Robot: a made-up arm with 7 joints. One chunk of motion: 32 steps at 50 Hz.
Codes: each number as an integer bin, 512 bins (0 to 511) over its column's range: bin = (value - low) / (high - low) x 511, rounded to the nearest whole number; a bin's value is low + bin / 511 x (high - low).
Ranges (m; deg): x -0.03..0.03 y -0.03..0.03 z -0.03..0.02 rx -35..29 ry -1..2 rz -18..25
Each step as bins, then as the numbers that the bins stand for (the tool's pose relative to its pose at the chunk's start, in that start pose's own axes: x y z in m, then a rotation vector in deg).
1 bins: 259 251 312 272 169 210
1 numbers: 0.0004 -0.0005 0.0005 -0.93 -0.01 -0.33
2 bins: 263 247 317 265 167 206
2 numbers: 0.0009 -0.0010 0.0010 -1.81 -0.02 -0.67
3 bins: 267 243 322 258 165 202
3 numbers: 0.0014 -0.0015 0.0015 -2.69 -0.03 -1.00
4 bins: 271 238 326 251 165 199
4 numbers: 0.0018 -0.0021 0.0019 -3.56 -0.03 -1.25
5 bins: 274 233 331 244 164 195
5 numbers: 0.0022 -0.0026 0.0024 -4.44 -0.04 -1.59
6 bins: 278 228 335 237 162 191
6 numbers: 0.0026 -0.0032 0.0028 -5.32 -0.05 -1.93
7 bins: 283 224 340 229 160 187
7 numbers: 0.0032 -0.0037 0.0033 -6.32 -0.06 -2.26
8 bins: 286 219 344 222 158 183
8 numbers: 0.0036 -0.0043 0.0037 -7.20 -0.07 -2.60
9 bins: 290 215 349 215 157 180
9 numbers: 0.0041 -0.0048 0.0041 -8.07 -0.08 -2.85
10 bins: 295 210 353 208 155 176
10 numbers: 0.0046 -0.0053 0.0045 -8.95 -0.09 -3.19
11 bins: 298 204 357 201 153 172
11 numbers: 0.0050 -0.0060 0.0049 -9.83 -0.10 -3.53
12 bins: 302 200 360 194 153 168
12 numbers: 0.0055 -0.0065 0.0052 -10.70 -0.10 -3.86
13 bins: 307 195 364 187 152 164
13 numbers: 0.0060 -0.0071 0.0056 -11.58 -0.11 -4.20
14 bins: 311 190 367 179 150 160
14 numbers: 0.0065 -0.0077 0.0059 -12.58 -0.12 -4.54
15 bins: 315 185 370 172 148 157
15 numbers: 0.0070 -0.0083 0.0062 -13.46 -0.13 -4.79
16 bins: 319 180 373 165 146 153
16 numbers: 0.0075 -0.0089 0.0065 -14.33 -0.14 -5.13
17 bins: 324 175 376 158 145 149
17 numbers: 0.0080 -0.0095 0.0068 -15.21 -0.15 -5.46
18 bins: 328 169 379 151 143 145
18 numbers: 0.0085 -0.0102 0.0071 -16.09 -0.16 -5.80
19 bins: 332 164 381 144 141 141
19 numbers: 0.0090 -0.0107 0.0073 -16.96 -0.17 -6.14
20 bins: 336 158 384 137 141 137
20 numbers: 0.0095 -0.0114 0.0076 -17.84 -0.17 -6.47
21 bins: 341 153 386 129 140 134
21 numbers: 0.0100 -0.0120 0.0078 -18.84 -0.18 -6.72
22 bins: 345 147 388 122 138 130
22 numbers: 0.0105 -0.0127 0.0080 -19.72 -0.19 -7.06
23 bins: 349 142 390 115 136 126
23 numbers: 0.0110 -0.0133 0.0082 -20.60 -0.20 -7.40
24 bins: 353 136 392 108 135 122
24 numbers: 0.0114 -0.0140 0.0084 -21.47 -0.21 -7.73
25 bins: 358 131 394 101 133 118
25 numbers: 0.0120 -0.0146 0.0086 -22.35 -0.22 -8.07
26 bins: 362 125 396 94 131 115
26 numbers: 0.0125 -0.0153 0.0087 -23.23 -0.23 -8.32
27 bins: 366 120 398 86 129 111
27 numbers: 0.0130 -0.0159 0.0089 -24.23 -0.24 -8.66
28 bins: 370 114 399 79 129 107
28 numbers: 0.0134 -0.0166 0.0090 -25.11 -0.24 -9.00
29 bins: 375 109 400 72 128 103
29 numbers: 0.0140 -0.0172 0.0091 -25.98 -0.25 -9.33
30 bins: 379 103 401 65 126 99
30 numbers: 0.0145 -0.0179 0.0092 -26.86 -0.26 -9.67
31 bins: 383 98 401 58 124 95
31 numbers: 0.0150 -0.0185 0.0092 -27.74 -0.27 -10.01
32 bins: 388 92 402 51 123 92
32 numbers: 0.0156 -0.0192 0.0093 -28.61 -0.28 -10.26
